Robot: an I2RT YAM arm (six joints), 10 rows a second.
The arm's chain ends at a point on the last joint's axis. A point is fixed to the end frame.
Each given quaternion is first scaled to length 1.
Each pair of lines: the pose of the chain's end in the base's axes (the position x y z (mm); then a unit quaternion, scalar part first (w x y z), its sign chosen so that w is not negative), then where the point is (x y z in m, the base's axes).
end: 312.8, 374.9, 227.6, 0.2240, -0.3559, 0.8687, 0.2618
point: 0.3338 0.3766 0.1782
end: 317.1, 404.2, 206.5, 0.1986, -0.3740, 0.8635, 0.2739
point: 0.3359 0.4069 0.1563
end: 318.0, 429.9, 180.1, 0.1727, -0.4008, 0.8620, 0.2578
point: 0.3359 0.4307 0.1294
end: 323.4, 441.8, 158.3, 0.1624, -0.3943, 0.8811, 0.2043
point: 0.3419 0.4364 0.1082
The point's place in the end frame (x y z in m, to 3 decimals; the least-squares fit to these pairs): 0.014 -0.029 0.043
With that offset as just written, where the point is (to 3 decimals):
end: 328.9, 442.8, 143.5, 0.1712, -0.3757, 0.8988, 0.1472
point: 0.349 0.431 0.095
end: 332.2, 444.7, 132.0, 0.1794, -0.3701, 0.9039, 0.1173
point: 0.354 0.430 0.085
